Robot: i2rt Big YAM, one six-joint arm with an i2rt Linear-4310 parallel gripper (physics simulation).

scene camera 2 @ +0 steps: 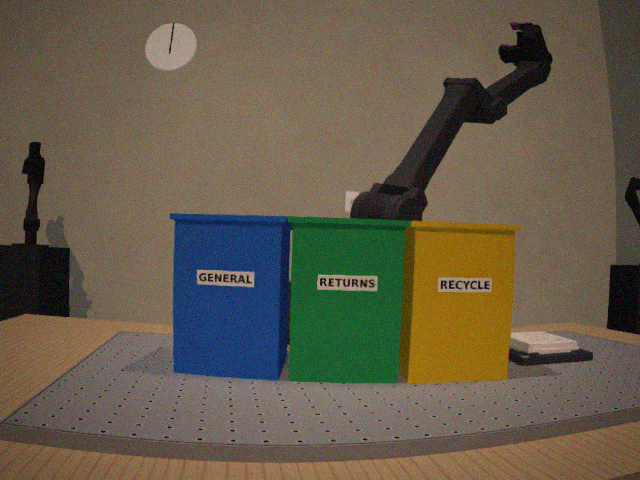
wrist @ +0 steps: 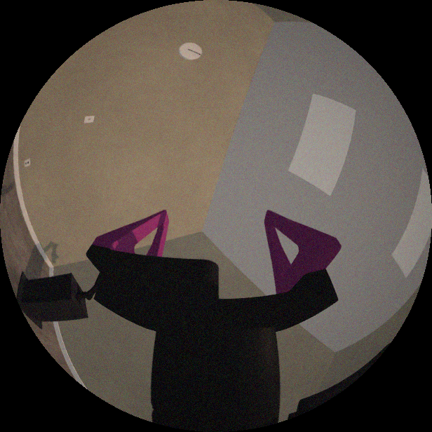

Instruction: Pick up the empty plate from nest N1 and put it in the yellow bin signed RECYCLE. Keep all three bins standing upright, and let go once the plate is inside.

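Places are measured from the arm's base along level axes (x left, y ahead, z down), in millimetres.
Pixels of known places: gripper, fingertip midpoint: point(scene camera 2: 511, 36).
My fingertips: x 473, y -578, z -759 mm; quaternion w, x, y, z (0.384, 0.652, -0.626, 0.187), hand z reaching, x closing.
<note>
Ahead of a thing's pixels: the offset from my fingertips to its middle. Level surfaces: height alone.
A white square plate @[dz +823, dx -222, dy +775 mm] point(scene camera 2: 542, 342) lies on a low black nest @[dz +834, dx -222, dy +775 mm] point(scene camera 2: 563, 356) at the right of the board in the scene view, partly hidden behind the yellow bin. The yellow bin @[dz +752, dx -383, dy +859 mm] point(scene camera 2: 462, 325) signed RECYCLE stands upright, to the left of the nest. The green bin @[dz +752, dx -514, dy +864 mm] point(scene camera 2: 345, 330) signed RETURNS and the blue bin @[dz +752, dx -646, dy +870 mm] point(scene camera 2: 227, 325) signed GENERAL stand upright to its left. My gripper point(wrist: 216, 215) is open, with its magenta fingers wide apart and no object between them. It is raised high above the bins, up and to the right. The insides of the bins are hidden.
The bins stand close together in a row on a grey perforated board @[dz +842 mm] point(scene camera 2: 258, 413) on a wooden table @[dz +855 mm] point(scene camera 2: 62, 459). My arm point(scene camera 2: 434, 134) rises behind the green and yellow bins. Another arm point(scene camera 2: 33, 191) on a black pedestal point(scene camera 2: 36, 279) stands at the far left.
</note>
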